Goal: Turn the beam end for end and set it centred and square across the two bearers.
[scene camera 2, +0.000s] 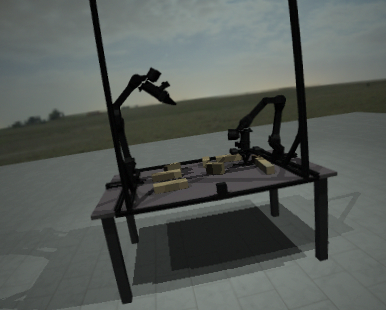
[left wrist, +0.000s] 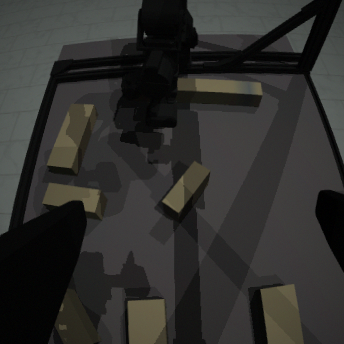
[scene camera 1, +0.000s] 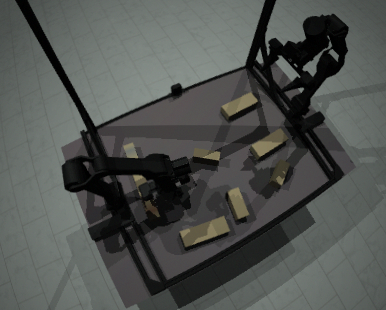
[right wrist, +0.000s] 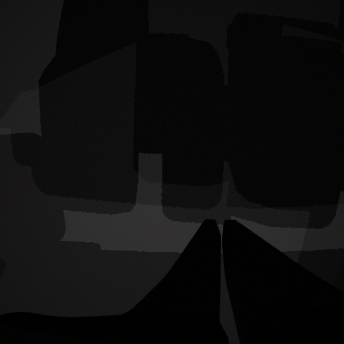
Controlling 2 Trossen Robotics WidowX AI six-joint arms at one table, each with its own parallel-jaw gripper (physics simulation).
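Where they show: left gripper, fingertip midpoint: (scene camera 2: 175, 104) (left wrist: 202, 207) (scene camera 1: 270, 81); right gripper, fingertip midpoint: (scene camera 2: 245, 163) (right wrist: 217, 230); left arm's base, link origin: (scene camera 1: 294, 114); right arm's base, link origin: (scene camera 2: 278, 159) (left wrist: 179, 59) (scene camera 1: 116, 202).
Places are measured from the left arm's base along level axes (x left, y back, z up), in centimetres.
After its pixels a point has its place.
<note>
The long beam (scene camera 1: 131, 154) @[z 2.4, x -14.9, y -77.8 cm] (scene camera 2: 264, 165) @[z 2.0, x -14.6, y -76.1 cm] (left wrist: 217, 86) @[z 2.5, x -9.0, y -78.0 cm] lies on the table, with a bluish band near one end and an orange patch near the other in scene camera 1. The right arm hides its middle. Two parallel pale blocks, one (scene camera 1: 239, 106) @[z 1.8, x -14.8, y -24.4 cm] (left wrist: 282, 315) @[z 1.9, x -15.8, y -26.8 cm] and another (scene camera 1: 269, 144) @[z 1.9, x 7.9, y -23.1 cm] (left wrist: 146, 322) @[z 1.9, x 7.3, y -26.8 cm], look like the bearers, apart from the beam. My right gripper (right wrist: 217, 230) @[z -0.4, x 4.6, y -71.2 cm] is shut, its fingertips nearly touching, nothing seen between them; it is low beside the beam. The right wrist view is very dark. My left gripper (scene camera 2: 174, 103) @[z 41.3, x 0.3, y -33.0 cm] (left wrist: 202, 207) @[z 41.3, x 0.3, y -33.0 cm] is open and empty, high above the table.
A long block (scene camera 1: 204, 232) @[z 1.9, x 26.4, y -66.6 cm] (left wrist: 73, 139) @[z 1.9, x 25.1, y -64.2 cm] and a shorter block (scene camera 1: 237, 204) @[z 3.1, x 23.3, y -50.3 cm] (left wrist: 74, 198) @[z 3.1, x 22.0, y -49.2 cm] lie near one long table edge. A small block (scene camera 1: 206, 156) @[z 4.4, x 0.7, y -51.5 cm] (left wrist: 186, 190) @[z 4.4, x -0.1, y -49.8 cm] lies mid-table. A shadowed block (scene camera 1: 280, 174) @[z 3.1, x 21.7, y -27.4 cm] (left wrist: 77, 317) @[z 3.1, x 19.1, y -27.2 cm] lies near the bearers. Dark frame rails border the table.
</note>
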